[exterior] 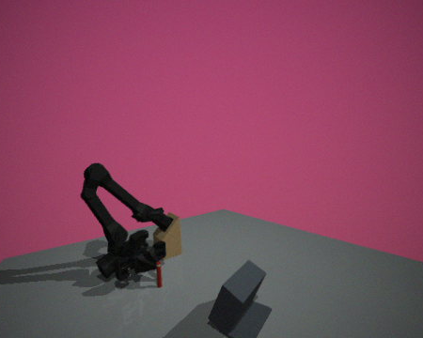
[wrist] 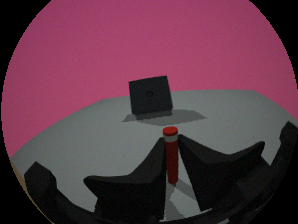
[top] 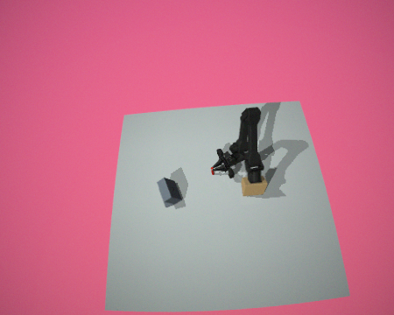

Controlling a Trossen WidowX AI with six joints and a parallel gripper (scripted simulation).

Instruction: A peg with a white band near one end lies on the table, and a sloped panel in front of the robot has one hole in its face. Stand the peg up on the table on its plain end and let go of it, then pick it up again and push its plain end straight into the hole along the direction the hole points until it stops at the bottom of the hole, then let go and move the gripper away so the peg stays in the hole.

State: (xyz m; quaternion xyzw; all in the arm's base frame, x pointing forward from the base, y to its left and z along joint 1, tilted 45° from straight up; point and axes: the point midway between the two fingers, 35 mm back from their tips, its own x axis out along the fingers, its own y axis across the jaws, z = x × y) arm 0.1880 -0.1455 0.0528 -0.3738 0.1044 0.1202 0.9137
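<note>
Now: the red peg 1 cm below my gripper tip. Also, from my gripper tip: grey sloped panel (26 cm ahead, 11 cm to the left, 1 cm below).
</note>
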